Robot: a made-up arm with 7 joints.
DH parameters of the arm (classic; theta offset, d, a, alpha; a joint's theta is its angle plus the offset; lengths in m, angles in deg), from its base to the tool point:
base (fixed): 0 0 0 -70
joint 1: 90 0 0 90
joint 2: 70 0 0 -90
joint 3: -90 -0.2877 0.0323 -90
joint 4: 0 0 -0.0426 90
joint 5: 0 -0.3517 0 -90
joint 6: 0 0 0 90
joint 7: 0 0 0 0
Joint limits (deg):
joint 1: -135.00..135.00
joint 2: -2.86..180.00
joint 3: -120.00..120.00
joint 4: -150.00..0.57
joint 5: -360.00..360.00
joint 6: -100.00..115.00
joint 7: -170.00..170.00
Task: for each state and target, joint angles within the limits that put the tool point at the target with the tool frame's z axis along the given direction. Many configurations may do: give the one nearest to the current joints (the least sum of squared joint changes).
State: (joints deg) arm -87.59 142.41 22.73 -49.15 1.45 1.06 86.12
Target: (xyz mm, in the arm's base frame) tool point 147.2 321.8 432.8 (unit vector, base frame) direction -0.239 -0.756 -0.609
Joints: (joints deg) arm -67.27 124.54 -22.00 -73.10 13.07 45.00 86.12
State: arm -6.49 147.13 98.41 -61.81 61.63 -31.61 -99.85
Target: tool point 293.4 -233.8 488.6 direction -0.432 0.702 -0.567
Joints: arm 26.32 179.85 84.74 -47.26 62.86 -1.52 -99.85
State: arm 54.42 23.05 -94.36 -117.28 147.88 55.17 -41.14
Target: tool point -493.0 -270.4 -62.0 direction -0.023 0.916 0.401
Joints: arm 100.31 28.61 -81.03 -70.66 169.14 30.39 -41.14
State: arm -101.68 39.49 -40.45 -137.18 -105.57 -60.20 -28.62
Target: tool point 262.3 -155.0 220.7 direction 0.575 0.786 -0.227
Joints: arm -64.65 12.02 -8.52 -122.61 -62.95 -53.83 -28.62
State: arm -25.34 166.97 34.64 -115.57 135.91 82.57 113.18
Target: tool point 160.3 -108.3 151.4 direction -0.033 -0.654 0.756
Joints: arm -36.50 159.68 16.48 -149.89 143.91 93.17 113.18
